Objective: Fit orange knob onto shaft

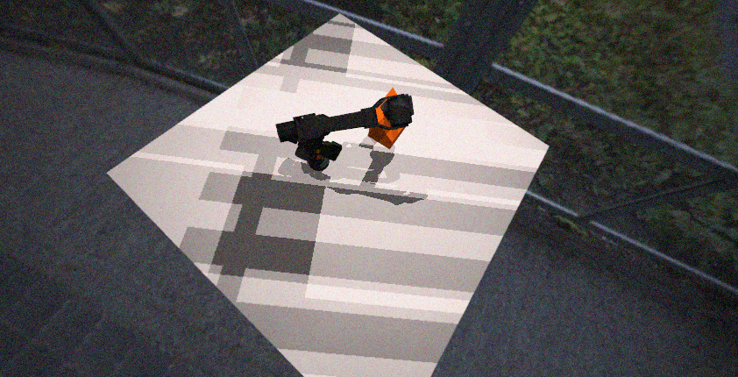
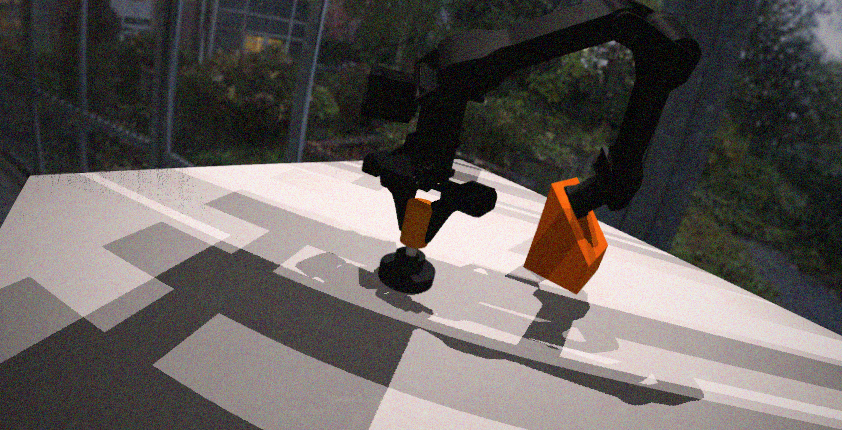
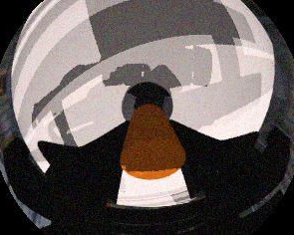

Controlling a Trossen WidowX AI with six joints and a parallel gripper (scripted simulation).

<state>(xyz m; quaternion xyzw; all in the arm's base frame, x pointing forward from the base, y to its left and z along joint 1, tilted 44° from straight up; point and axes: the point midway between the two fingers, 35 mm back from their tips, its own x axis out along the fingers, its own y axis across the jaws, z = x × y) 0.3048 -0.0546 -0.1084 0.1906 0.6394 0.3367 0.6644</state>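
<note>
The orange knob is 40 mm above my gripper tip. Round my gripper tip: pedestal (40 mm below).
</note>
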